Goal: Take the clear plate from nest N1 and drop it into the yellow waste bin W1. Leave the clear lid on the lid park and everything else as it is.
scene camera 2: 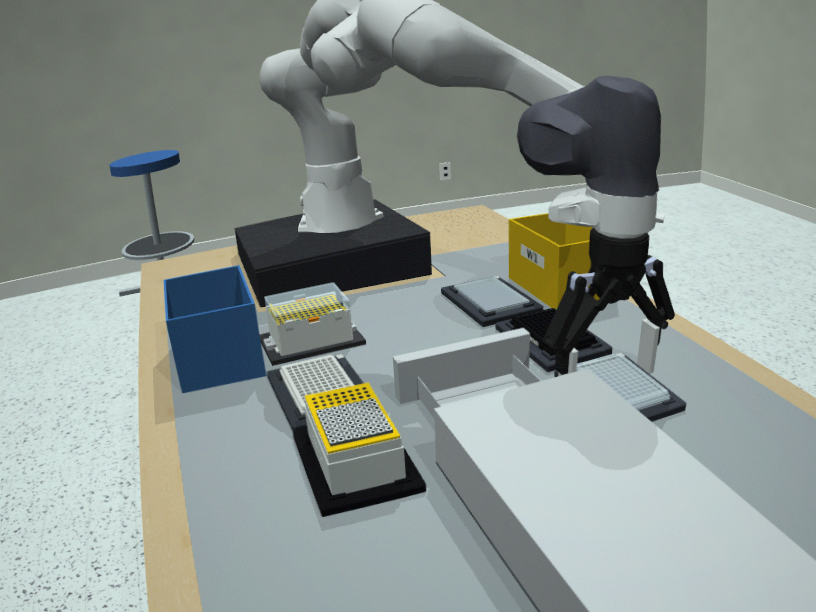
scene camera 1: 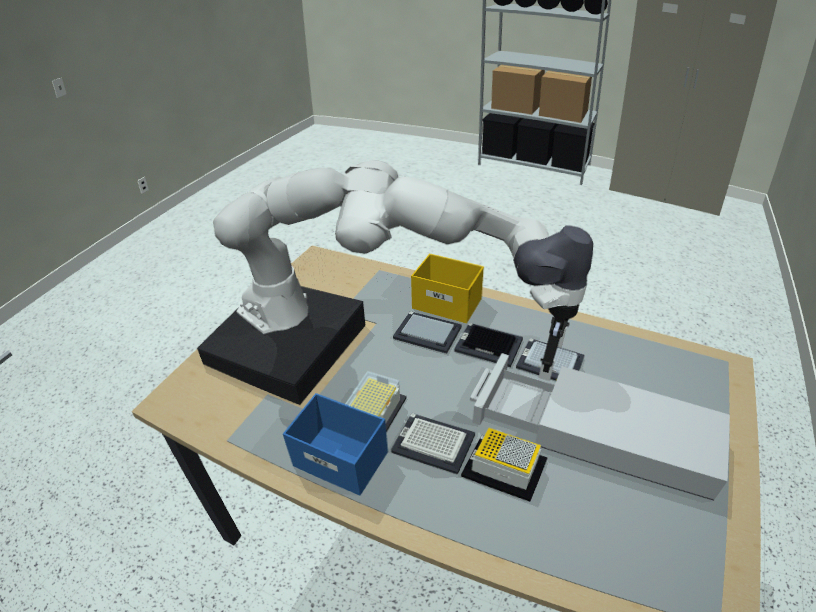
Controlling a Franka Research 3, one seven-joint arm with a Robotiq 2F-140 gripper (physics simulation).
In view: my gripper (scene camera 2: pixel 607 380), a grey device (scene camera 2: pixel 581 495), a clear lid (scene camera 2: pixel 490 294), a black plate (scene camera 2: pixel 536 323), a white plate (scene camera 2: pixel 322 374), a clear plate (scene camera 2: pixel 626 379) and a yellow-topped rack (scene camera 2: pixel 358 447).
The grey device shows as well in scene camera 1 (scene camera 1: pixel 663 440). The clear lid also shows in scene camera 1 (scene camera 1: pixel 420 327). The black plate shows as well in scene camera 1 (scene camera 1: pixel 489 341).
